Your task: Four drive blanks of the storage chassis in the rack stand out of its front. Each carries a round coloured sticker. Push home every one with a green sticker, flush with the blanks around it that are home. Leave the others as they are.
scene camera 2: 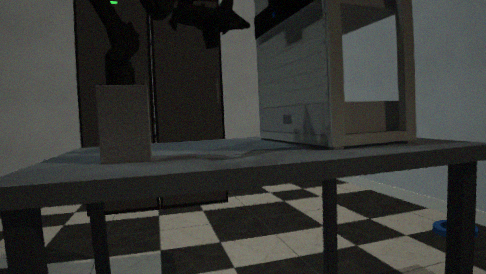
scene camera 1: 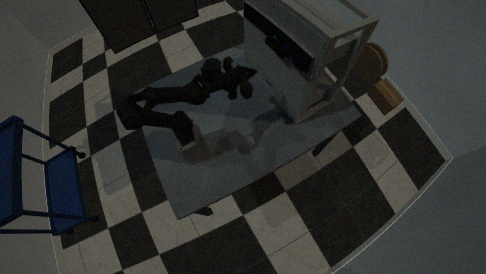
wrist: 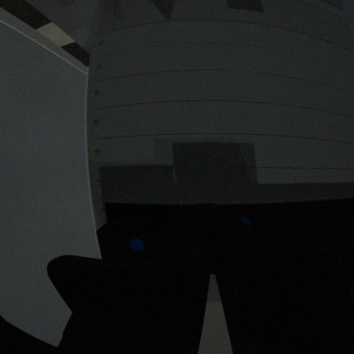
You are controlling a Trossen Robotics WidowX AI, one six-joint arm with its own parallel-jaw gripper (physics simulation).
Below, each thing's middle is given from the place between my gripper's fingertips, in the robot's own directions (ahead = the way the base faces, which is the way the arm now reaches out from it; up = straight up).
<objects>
Now: the pale rack [scene camera 2: 300,73] 28 cm ahead of my hand, 8 cm to the left of it and 6 cm below it.
</objects>
